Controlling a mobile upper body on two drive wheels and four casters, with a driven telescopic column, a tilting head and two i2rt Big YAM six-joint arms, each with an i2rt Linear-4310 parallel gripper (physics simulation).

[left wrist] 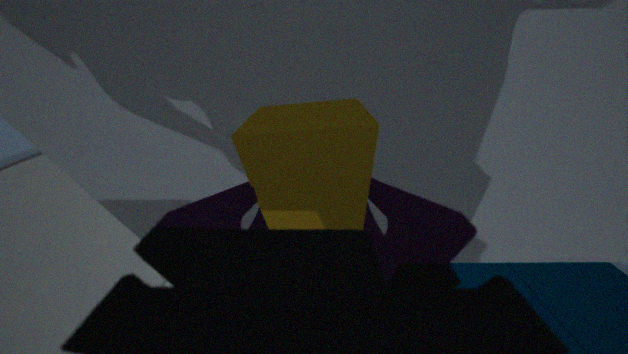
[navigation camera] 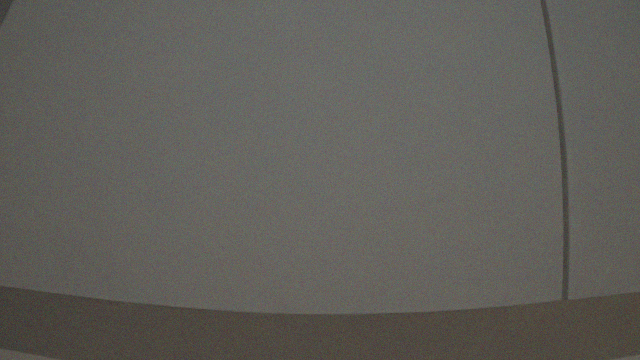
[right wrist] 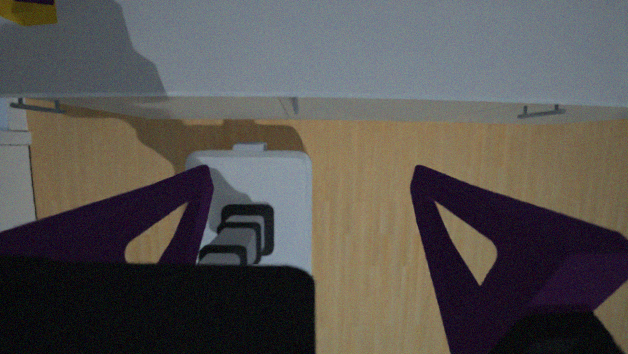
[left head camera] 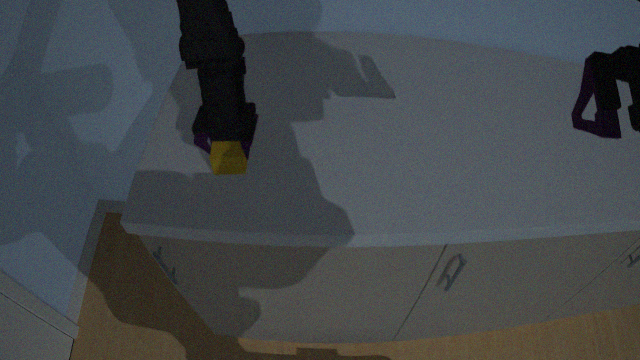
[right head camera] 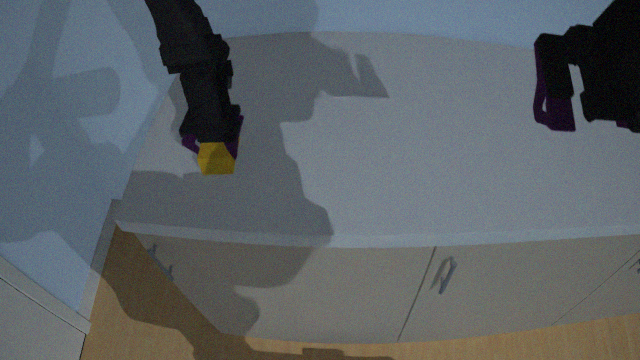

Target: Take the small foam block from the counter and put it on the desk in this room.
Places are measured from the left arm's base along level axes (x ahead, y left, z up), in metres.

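Where they show: left gripper, fingertip midpoint: [left wrist: 314,176] [right wrist: 35,1] [left head camera: 231,156] [right head camera: 220,157]; right gripper, fingertip midpoint: [right wrist: 311,176] [left head camera: 607,123] [right head camera: 578,116].
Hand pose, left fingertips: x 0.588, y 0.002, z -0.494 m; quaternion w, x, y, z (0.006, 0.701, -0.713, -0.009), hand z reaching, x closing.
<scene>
After its pixels a point has its place.
The small foam block [left head camera: 229,159] {x 0.552, y -0.006, z -0.461 m} [right head camera: 216,160] {x 0.552, y -0.007, z -0.462 m} [left wrist: 312,165] {x 0.625, y 0.002, z -0.455 m} is yellow and sits at the left part of the grey counter [left head camera: 450,150] {x 0.618, y -0.402, z -0.500 m} [right head camera: 450,150] {x 0.616, y -0.421, z -0.500 m}. A corner of the block [right wrist: 37,15] {x 0.553, y -0.024, z -0.469 m} also shows at the top left of the right wrist view. My left gripper [left head camera: 225,147] {x 0.588, y 0.002, z -0.495 m} [right head camera: 212,145] {x 0.588, y 0.002, z -0.495 m} [left wrist: 314,176] {x 0.588, y 0.002, z -0.495 m} is shut on the block, with a purple finger against each side. Whether the block touches the counter I cannot tell. My right gripper [right wrist: 311,176] {x 0.334, y -0.453, z -0.139 m} is open and empty, off to the right in the head views. The desk cannot be made out in these views.
Cabinet doors with handles [left head camera: 451,271] {x 0.459, y -0.435, z -0.700 m} [right head camera: 446,275] form the counter's front. A pale cabinet [left head camera: 35,320] {x 0.327, y 0.930, z -1.118 m} [right head camera: 40,320] {x 0.290, y 0.930, z -1.088 m} stands at the lower left. The robot's white base [right wrist: 285,200] {x 0.122, y -0.378, z -1.150 m} stands on the wooden floor [right wrist: 360,225] {x -0.060, y -0.747, z -1.409 m} before the counter. A pale panel [navigation camera: 300,150] {x 0.458, y -0.214, z -1.160 m} fills much of the navigation view.
</scene>
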